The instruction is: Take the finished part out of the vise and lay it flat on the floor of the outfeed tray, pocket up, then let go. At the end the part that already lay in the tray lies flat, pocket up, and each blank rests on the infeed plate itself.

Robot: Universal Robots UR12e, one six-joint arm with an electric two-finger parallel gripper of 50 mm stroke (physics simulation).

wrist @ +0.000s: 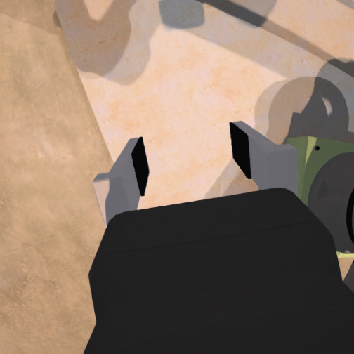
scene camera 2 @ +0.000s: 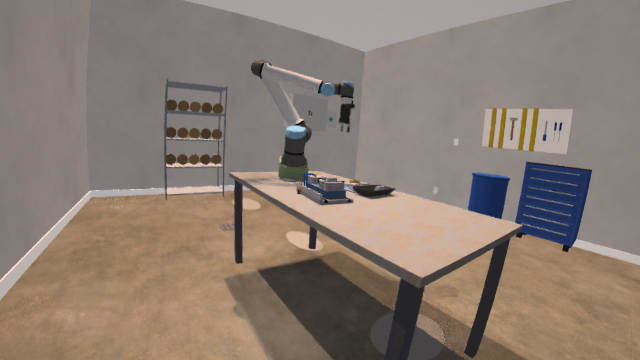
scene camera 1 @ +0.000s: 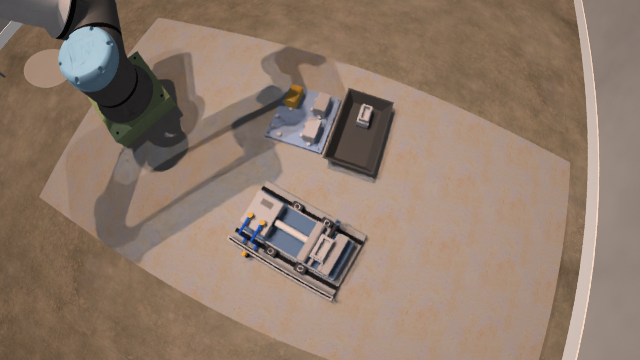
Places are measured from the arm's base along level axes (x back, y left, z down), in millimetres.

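Pixels of known places: gripper, fingertip midpoint: [scene camera 2: 344,131]; arm's base, link origin: [scene camera 2: 293,162] [scene camera 1: 125,94].
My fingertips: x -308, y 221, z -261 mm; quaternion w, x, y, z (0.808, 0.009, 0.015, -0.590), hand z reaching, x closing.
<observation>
For each thing: its top centre in the pictures, then the offset to it from my fingertips.
- finished part, top centre: [scene camera 1: 322,248] dx -388, dy -515, dz +256 mm
- vise, top centre: [scene camera 1: 295,234] [scene camera 2: 324,178] dx -320, dy -498, dz +272 mm
- pale part, top centre: [scene camera 1: 365,112] dx -426, dy -115, dz +324 mm
- blue infeed plate, top centre: [scene camera 1: 303,116] dx -253, dy -148, dz +363 mm
- orange block, top centre: [scene camera 1: 293,93] dx -210, dy -97, dz +327 mm
The finished part [scene camera 1: 322,249] sits in the vise [scene camera 1: 292,240] [scene camera 2: 325,192] between the jaws, its pocket facing up. The dark outfeed tray [scene camera 1: 354,145] [scene camera 2: 374,192] holds another pale part [scene camera 1: 365,115], which looks flat with its pocket up. Two grey blanks [scene camera 1: 321,105] [scene camera 1: 312,130] are on the blue infeed plate [scene camera 1: 294,119]; whether each touches the plate itself is too small to tell. My gripper [scene camera 2: 345,130] [wrist: 188,147] is open and empty, pointing down high above the table, away from the vise and tray. It does not show in scene camera 1.
An orange block [scene camera 1: 294,96] stands at the infeed plate's corner beside small pale pins. Blue handles with orange ends [scene camera 1: 257,235] rise at the vise's left end. The green robot base [scene camera 1: 145,117] [scene camera 2: 293,169] [wrist: 305,150] stands at the table's end. The tray has raised walls.
</observation>
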